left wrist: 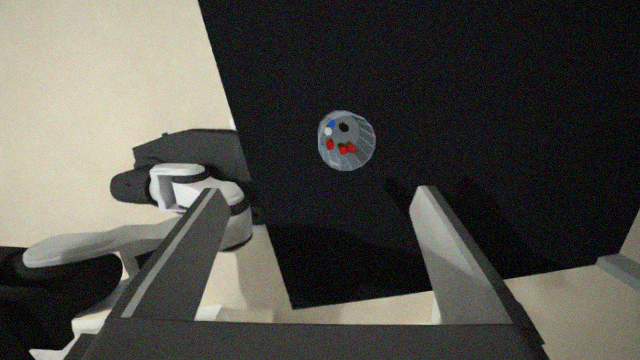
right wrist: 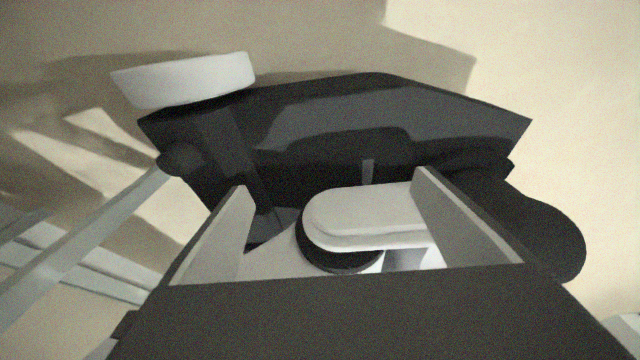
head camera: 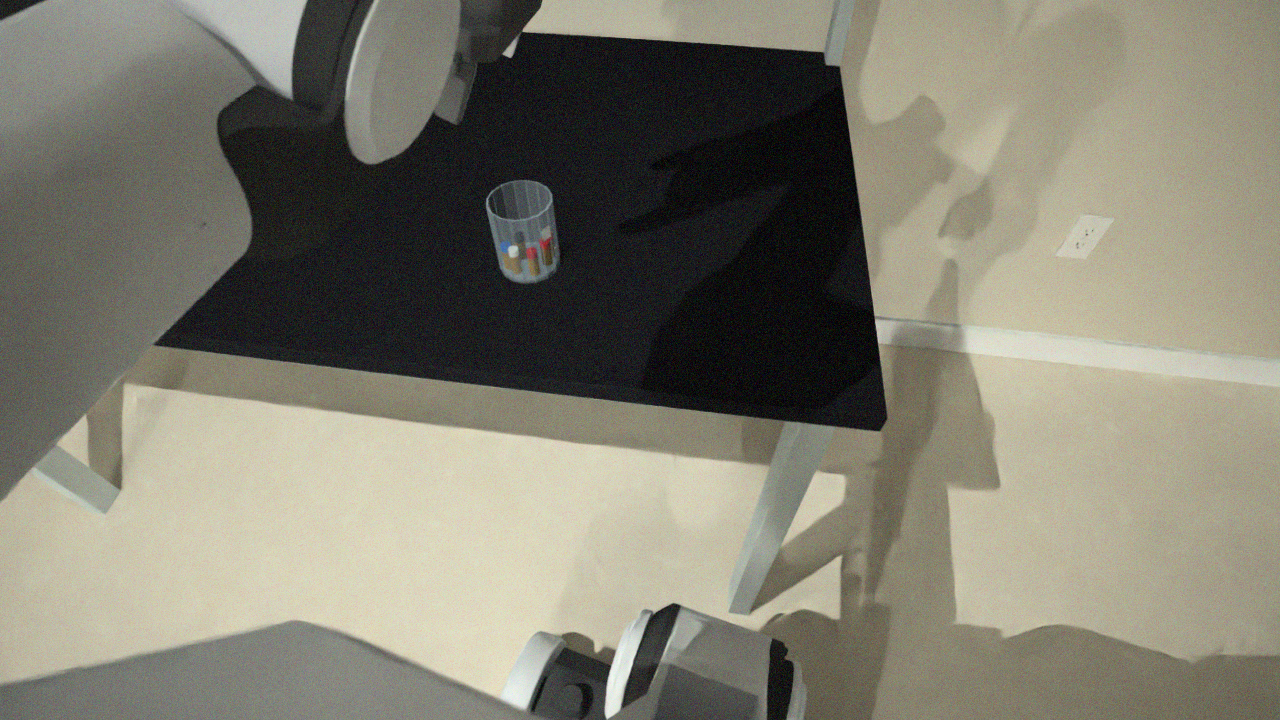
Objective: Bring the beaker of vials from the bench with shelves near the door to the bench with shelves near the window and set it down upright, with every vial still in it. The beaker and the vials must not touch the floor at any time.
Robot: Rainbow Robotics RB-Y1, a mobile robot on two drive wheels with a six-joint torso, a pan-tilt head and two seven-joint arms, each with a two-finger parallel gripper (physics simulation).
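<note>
A clear beaker [head camera: 524, 223] [left wrist: 346, 141] stands upright on a black bench top [head camera: 384, 304] [left wrist: 500, 90]. Several vials [head camera: 531, 260] [left wrist: 343, 149] with red, blue, white and dark tops are inside it. My left gripper [left wrist: 317, 199] is open and empty; in the left wrist view the beaker lies beyond its fingertips, in line with the space between them. In the head view this gripper is partly hidden behind its own arm, up and left of the beaker. My right gripper [right wrist: 328, 187] is open and empty, over my own base. The shelves, door and window do not show.
A pale bench leg [head camera: 778, 519] stands under the near right corner, and a pale upright [head camera: 836, 34] rises at the far right corner. A wall with an outlet [head camera: 1084, 237] is at the right. Pale metal bars [right wrist: 90, 230] lie left of my dark base [right wrist: 330, 117] in the right wrist view.
</note>
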